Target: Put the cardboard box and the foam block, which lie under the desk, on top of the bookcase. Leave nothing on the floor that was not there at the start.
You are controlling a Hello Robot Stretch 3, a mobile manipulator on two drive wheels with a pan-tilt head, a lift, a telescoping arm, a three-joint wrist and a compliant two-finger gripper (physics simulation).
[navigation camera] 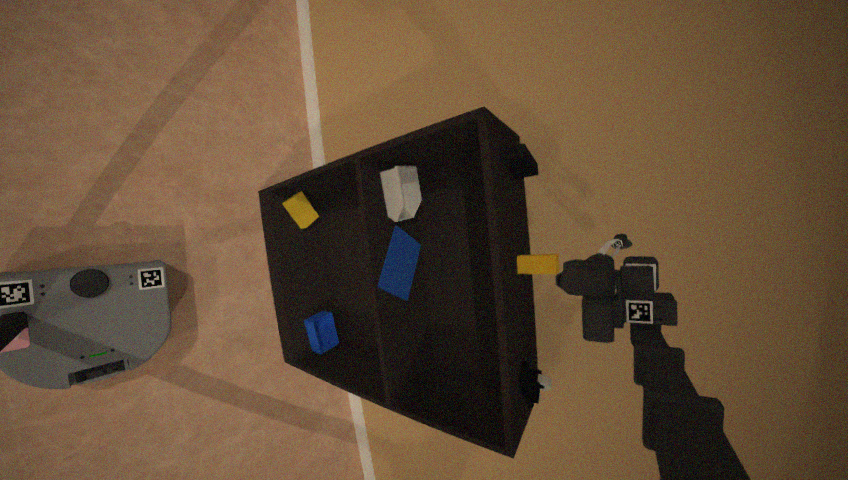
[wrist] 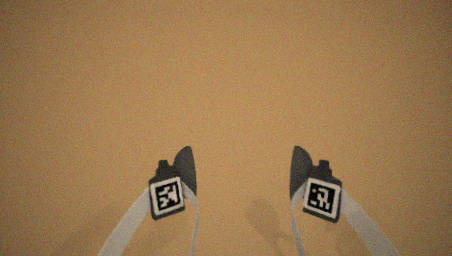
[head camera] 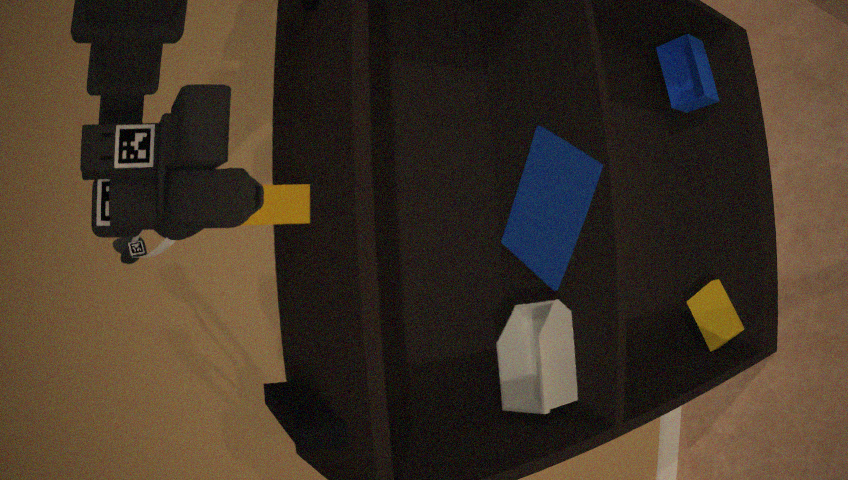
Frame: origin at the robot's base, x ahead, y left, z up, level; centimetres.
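Seen in the pictures: robot's base, origin of the base link: [navigation camera: 90, 281].
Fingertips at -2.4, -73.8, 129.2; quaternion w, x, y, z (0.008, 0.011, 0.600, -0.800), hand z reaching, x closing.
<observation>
Offsets run from my fingertips to a thing's top centre, as dx, dy, dz. "spot": to the spot under its first point.
A plain yellow block {+0.0, +2.7, -14.2} [head camera: 288, 204] [navigation camera: 537, 264] stands on top of the dark bookcase [head camera: 371, 333] [navigation camera: 493, 309], which appears turned sideways in the head and navigation views. Whether this is the foam block I cannot tell for sure. My gripper [wrist: 241, 164] is open, with bare wall showing between its fingertips in the wrist view. It is beyond the top of the yellow block and apart from it; one finger shows beside the wrist in the head and navigation views, the other is hidden. The cardboard box and the desk do not show in these views.
The shelves hold a blue block {-32.1, +2.5, -111.7} [head camera: 687, 74] [navigation camera: 321, 332], a smaller yellow block {+25.1, +7.0, -114.7} [head camera: 715, 315] [navigation camera: 300, 209], a white block {spot: +24.0, +3.5, -60.4} [head camera: 537, 356] [navigation camera: 401, 193] and a slanted blue panel {+0.5, +5.2, -60.8} [head camera: 552, 208] [navigation camera: 399, 263]. Dark objects {+25.4, +5.8, -17.8} [head camera: 303, 416] [navigation camera: 526, 161] {-32.6, +3.1, -16.2} [navigation camera: 529, 380] sit by the bookcase top's ends. My base [navigation camera: 89, 321] is on the floor.
</observation>
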